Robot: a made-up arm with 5 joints.
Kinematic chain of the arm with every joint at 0, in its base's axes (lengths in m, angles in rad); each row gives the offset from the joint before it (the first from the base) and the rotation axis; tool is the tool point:
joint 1: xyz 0 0 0.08 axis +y
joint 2: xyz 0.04 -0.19 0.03 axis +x
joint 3: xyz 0.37 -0.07 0 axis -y
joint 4: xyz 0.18 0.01 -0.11 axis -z
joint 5: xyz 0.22 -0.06 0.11 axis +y
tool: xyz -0.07 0 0.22
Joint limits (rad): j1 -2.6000..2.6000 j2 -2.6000..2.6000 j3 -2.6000..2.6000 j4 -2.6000..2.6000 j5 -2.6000..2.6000
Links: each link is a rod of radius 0.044 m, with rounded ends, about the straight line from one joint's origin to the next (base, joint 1, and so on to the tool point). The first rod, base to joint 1, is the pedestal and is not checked.
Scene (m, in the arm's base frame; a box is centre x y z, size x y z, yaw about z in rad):
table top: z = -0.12
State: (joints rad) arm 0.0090 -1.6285 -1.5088 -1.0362 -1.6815
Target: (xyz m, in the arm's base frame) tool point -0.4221 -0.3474 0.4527
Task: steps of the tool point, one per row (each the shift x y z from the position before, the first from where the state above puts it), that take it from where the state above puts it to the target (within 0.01 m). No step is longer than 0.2 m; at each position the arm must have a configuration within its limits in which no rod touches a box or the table.
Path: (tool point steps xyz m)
1: -0.0526 0.0023 0.1247
2: -0.0941 0.0044 0.1055
3: -0.1290 0.0079 0.0740
4: -0.1540 0.0135 0.0322
5: -0.1651 0.0210 -0.0174
6: -0.1594 0.0299 -0.0699

